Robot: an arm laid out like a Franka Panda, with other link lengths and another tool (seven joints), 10 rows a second.
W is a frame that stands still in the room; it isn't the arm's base.
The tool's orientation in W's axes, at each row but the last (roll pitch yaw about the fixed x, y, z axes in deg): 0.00 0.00 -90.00; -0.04 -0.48 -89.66; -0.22 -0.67 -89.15; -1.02 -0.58 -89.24; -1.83 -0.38 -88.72
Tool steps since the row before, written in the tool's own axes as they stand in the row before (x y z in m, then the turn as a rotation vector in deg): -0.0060 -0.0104 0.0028 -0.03 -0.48 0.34; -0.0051 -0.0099 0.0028 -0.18 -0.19 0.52; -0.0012 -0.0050 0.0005 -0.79 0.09 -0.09; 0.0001 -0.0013 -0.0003 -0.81 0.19 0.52; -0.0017 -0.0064 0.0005 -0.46 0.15 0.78
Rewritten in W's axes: -0.0104 0.0060 0.0028 -0.48 0.03 0.34; -0.0099 0.0051 0.0028 -0.19 0.18 0.52; -0.0050 0.0011 0.0005 0.08 0.79 -0.10; -0.0013 -0.0001 -0.0003 0.19 0.82 0.51; -0.0064 0.0016 0.0007 0.16 0.47 0.77
